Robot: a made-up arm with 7 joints.
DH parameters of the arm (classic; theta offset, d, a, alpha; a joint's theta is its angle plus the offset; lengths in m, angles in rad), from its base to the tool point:
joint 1: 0 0.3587 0 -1.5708
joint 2: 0 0 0 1.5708
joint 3: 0 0.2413 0.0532 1.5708
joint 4: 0 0 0.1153 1.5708
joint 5: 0 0.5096 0 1.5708
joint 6: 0 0 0.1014 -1.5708
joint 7: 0 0.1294 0 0
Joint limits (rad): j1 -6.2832..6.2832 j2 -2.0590..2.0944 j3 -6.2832..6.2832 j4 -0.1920..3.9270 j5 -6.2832..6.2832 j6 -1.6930..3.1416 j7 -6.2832..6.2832
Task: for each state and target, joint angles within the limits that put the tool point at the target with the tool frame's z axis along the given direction. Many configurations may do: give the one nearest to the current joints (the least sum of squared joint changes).
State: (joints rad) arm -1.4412 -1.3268 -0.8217 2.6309 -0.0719 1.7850 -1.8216
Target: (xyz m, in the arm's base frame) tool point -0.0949 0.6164 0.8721 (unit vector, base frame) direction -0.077 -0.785 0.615
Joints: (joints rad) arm -1.7083 -1.5818 -0.3939 2.2075 0.2648 1.6029 -1.8216
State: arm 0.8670 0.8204 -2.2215 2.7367 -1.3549 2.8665 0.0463
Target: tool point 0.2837 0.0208 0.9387 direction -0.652 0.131 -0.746
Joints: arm 0.6839 0.6924 -2.0286 2.5299 -1.0461 3.0355 0.0463
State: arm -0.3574 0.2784 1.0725 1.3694 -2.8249 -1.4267 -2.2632
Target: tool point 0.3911 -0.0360 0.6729 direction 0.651 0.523 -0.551
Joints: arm -0.6234 -0.5335 0.1553 1.1724 -2.1487 -1.3051 -2.2632
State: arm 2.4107 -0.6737 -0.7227 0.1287 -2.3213 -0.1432 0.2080
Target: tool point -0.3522 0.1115 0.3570 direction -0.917 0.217 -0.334
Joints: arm 2.6114 -1.4886 -0.2866 -0.1002 -2.4510 -0.3062 0.2080
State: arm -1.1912 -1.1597 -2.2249 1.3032 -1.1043 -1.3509 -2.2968
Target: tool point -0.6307 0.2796 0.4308 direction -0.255 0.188 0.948
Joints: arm -0.8866 -1.4182 -1.9975 2.1505 -1.0038 -1.5741 -2.2968
